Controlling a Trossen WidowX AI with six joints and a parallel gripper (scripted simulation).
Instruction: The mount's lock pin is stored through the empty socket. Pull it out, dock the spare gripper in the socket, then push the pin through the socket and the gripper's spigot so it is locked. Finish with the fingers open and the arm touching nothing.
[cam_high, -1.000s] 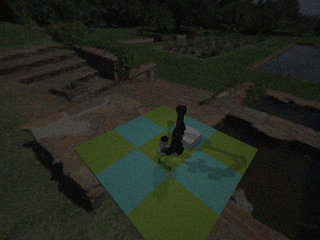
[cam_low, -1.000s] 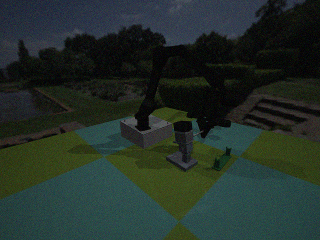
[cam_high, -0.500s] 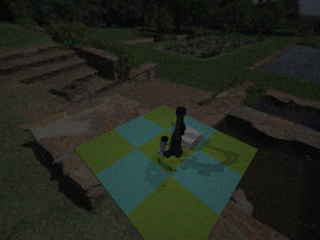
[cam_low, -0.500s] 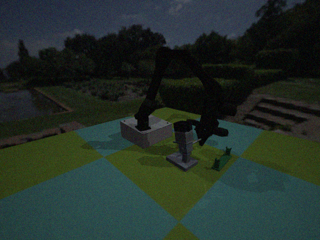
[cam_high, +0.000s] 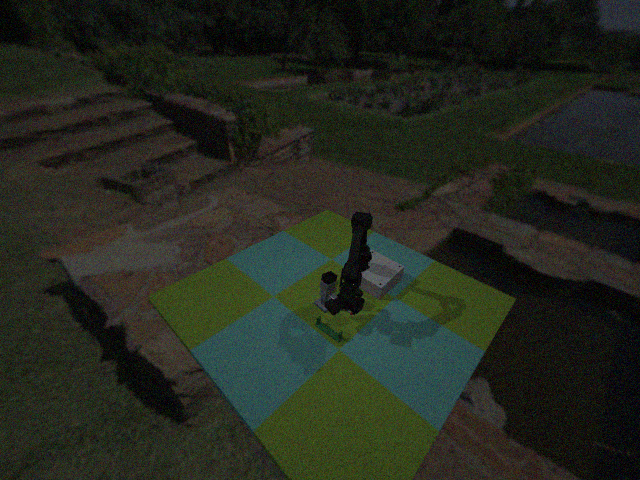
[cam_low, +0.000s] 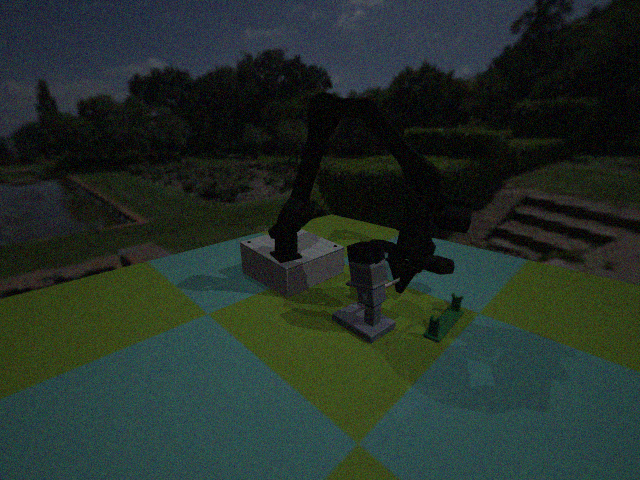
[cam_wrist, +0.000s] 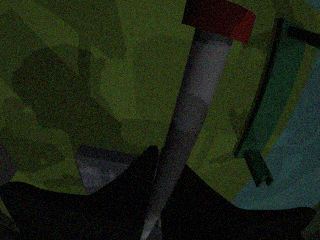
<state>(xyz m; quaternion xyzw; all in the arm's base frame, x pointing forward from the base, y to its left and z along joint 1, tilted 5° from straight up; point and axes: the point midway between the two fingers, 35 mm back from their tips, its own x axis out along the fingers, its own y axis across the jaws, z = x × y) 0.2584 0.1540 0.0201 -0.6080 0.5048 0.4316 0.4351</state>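
Now: the socket 9 cm to the right of my gripper tip. Round my gripper tip: spare gripper: 10 cm to the right, 8 cm above; green pin rest: 9 cm ahead, 4 cm to the left, 2 cm below.
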